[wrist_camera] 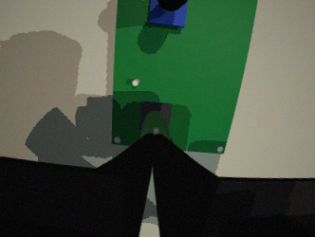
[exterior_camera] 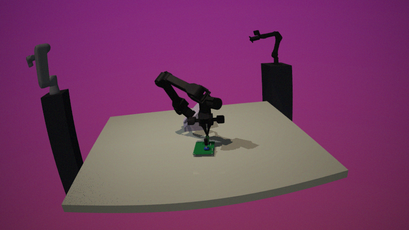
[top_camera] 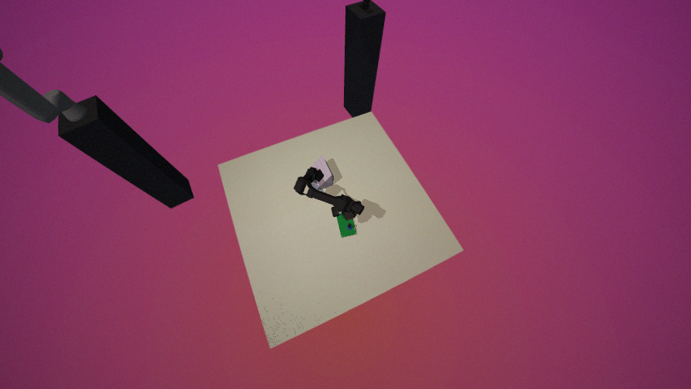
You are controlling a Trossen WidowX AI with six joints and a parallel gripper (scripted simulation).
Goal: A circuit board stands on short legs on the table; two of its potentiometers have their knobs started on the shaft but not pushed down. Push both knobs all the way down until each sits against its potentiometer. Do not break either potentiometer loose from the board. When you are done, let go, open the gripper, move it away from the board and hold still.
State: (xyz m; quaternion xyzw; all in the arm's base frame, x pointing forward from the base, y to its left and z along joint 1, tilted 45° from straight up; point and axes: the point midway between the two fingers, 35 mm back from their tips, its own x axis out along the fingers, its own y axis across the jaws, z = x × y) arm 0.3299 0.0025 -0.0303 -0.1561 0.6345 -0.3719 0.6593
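Now: the green knob 10 mm below my gripper tip.
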